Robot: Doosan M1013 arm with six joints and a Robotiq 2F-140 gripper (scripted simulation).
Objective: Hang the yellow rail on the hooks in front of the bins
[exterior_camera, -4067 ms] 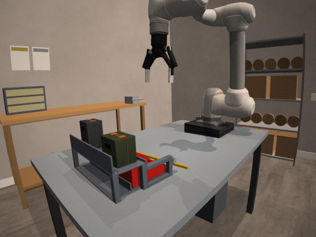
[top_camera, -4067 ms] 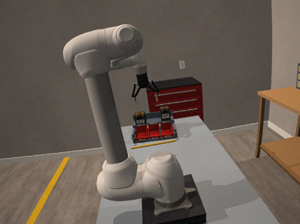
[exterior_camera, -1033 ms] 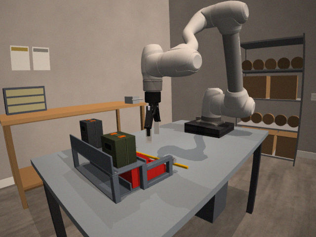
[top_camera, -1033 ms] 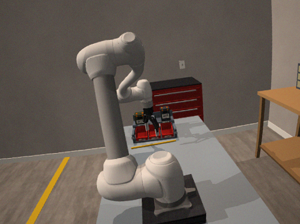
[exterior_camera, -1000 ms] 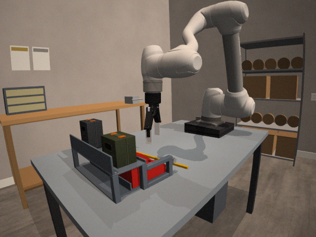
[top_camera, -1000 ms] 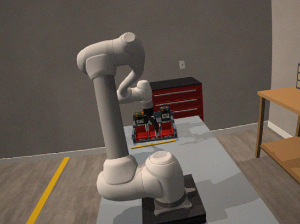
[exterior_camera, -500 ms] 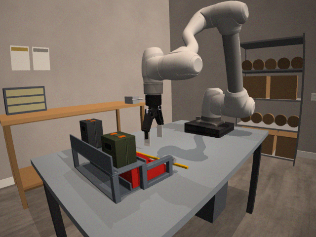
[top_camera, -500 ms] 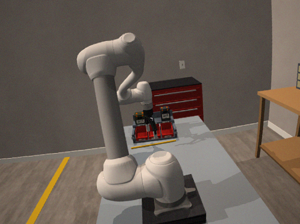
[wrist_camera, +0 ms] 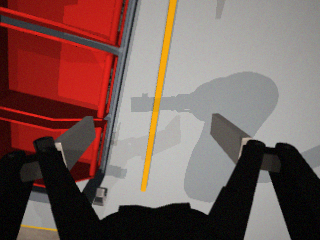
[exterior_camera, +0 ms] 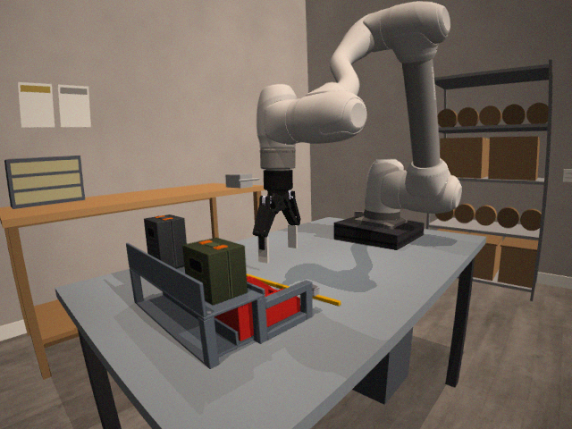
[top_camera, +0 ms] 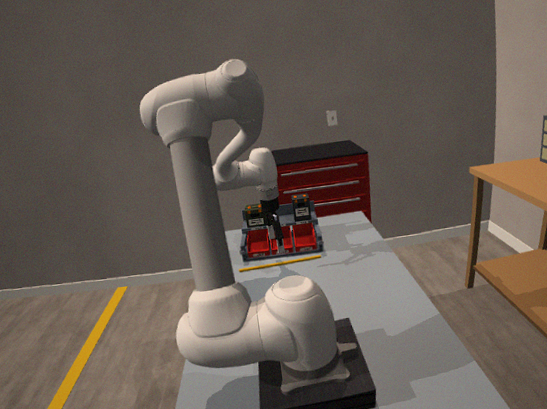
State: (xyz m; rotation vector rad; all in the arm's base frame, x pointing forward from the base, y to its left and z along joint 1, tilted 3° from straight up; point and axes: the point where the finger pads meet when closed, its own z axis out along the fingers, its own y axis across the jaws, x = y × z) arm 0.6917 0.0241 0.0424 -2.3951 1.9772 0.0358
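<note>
My gripper is now 10 cm above the yellow rail. Also, from my hand: green box 26 cm ahead, 7 cm to the left, 4 cm above; dark box 24 cm ahead, 16 cm to the right, 5 cm above.
</note>
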